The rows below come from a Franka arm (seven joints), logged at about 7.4 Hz.
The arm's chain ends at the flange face. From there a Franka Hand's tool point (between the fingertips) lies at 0.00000 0.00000 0.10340 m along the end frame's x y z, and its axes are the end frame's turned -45 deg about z.
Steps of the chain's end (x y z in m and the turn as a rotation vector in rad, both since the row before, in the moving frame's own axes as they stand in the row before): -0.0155, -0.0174, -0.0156, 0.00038, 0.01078, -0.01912; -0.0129, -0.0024, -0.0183, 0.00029, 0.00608, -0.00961; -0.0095, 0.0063, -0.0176, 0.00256, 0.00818, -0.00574; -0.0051, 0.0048, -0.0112, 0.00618, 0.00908, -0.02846; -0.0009, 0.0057, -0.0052, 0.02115, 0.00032, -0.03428
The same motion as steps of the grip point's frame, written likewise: 0.0022, -0.0225, -0.0156, -0.00735, 0.00789, -0.01912; -0.0070, -0.0104, -0.0183, -0.00409, 0.00450, -0.00961; -0.0104, -0.0019, -0.0176, -0.00397, 0.00759, -0.00574; -0.0059, 0.0000, -0.0112, -0.00205, 0.01079, -0.02846; -0.0031, 0.0018, -0.0052, 0.01473, 0.01518, -0.03428
